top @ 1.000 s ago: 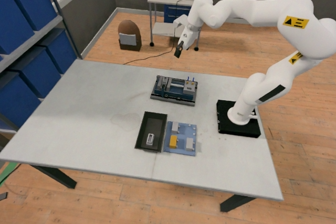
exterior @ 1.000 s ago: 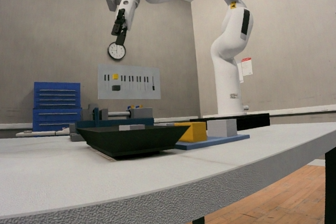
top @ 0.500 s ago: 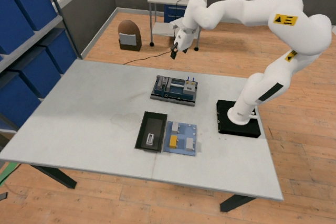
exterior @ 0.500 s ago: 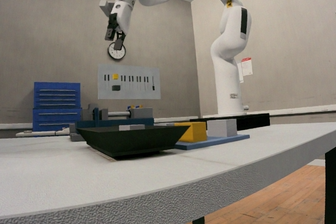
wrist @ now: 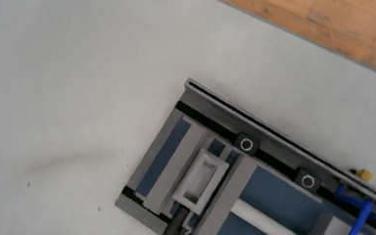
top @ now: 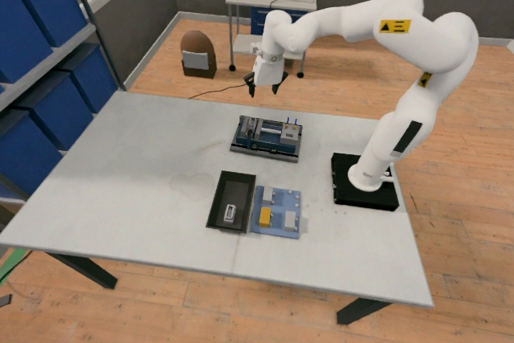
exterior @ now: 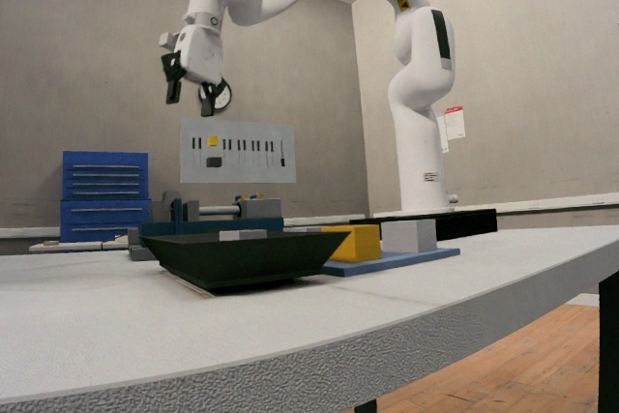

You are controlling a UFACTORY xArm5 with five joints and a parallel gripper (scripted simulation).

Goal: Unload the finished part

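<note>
My hand is 24 cm above the blue vise and 3 cm past it. From my hand the other things lie so: blue fixture plate (34 cm to the left, 28 cm below, 11 cm behind); then yellow block (38 cm to the left, 25 cm below, 7 cm behind).
</note>
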